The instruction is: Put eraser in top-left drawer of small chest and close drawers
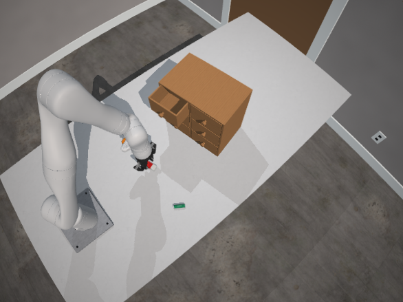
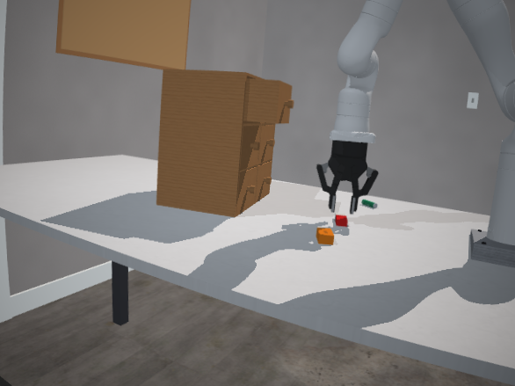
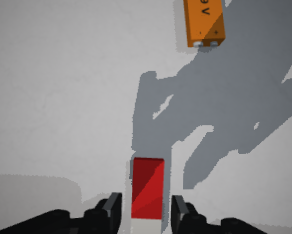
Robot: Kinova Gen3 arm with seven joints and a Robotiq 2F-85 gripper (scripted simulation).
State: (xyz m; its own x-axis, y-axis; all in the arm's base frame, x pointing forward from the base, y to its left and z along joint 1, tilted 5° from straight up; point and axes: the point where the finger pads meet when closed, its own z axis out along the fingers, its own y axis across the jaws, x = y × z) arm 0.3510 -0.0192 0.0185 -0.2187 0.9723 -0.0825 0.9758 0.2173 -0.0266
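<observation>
The eraser lies 1 cm to the right of my hand and 3 cm below it. From my hand the other things lie so: green cylinder: 4 cm behind, 22 cm to the right, 3 cm below; then orange block: 1 cm ahead, 14 cm to the left, 3 cm below.
</observation>
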